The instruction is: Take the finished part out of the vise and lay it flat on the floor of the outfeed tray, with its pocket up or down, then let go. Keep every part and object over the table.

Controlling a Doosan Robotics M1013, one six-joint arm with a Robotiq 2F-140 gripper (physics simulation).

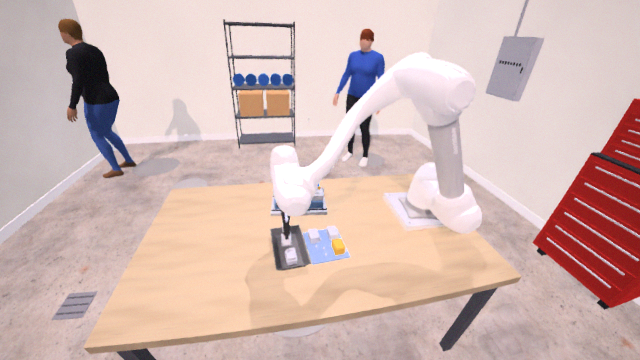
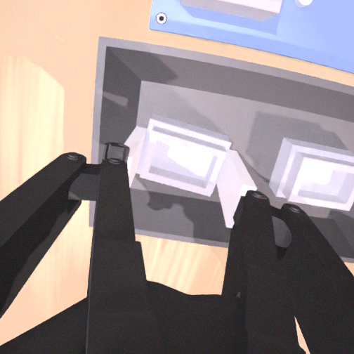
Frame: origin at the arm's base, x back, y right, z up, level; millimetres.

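Seen in the pictures: gripper, between the fingertips: (image 1: 286,238); arm's base, origin of its link: (image 1: 417,208).
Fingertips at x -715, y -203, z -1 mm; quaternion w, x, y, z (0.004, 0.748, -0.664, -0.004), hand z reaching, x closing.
Note:
Pixels of each thing's top centre, then the offset from my fingertips to it. "pt": a spot on its surface instead.
- dark grey outfeed tray, a spot on its surface: (image 1: 278,259) pt dx -27, dy -118, dz -3 mm
- second pocketed white part, centre of its top: (image 1: 290,253) dx +25, dy -105, dz +20 mm
- vise, centre of its top: (image 1: 298,190) dx +55, dy +289, dz +72 mm
- blue plate, centre of its top: (image 1: 325,243) dx +178, dy -20, dz -19 mm
- yellow block, centre of its top: (image 1: 338,243) dx +231, dy -55, dz +17 mm
My gripper (image 1: 286,235) (image 2: 182,155) points down and is shut on the finished part (image 1: 286,241) (image 2: 180,161), a whitish block with a rectangular pocket facing up. The pale finger pads press on its two short sides. The part is inside the outline of the dark grey outfeed tray (image 1: 278,259) (image 2: 225,90), at one end and looking about level. Whether its underside touches the tray floor is hidden. A second pocketed white part (image 1: 291,256) (image 2: 325,181) lies pocket up in the tray, with a gap between the two. The vise (image 1: 317,204) is behind the tray, partly hidden by the arm.
A blue plate (image 1: 323,252) (image 2: 310,46) lies beside the tray's long side. It carries white blocks (image 1: 314,236) (image 1: 333,231) (image 2: 240,4) and a yellow block (image 1: 338,246). The tray walls stand close around the fingers. Two people stand beyond the wooden table (image 1: 200,300).

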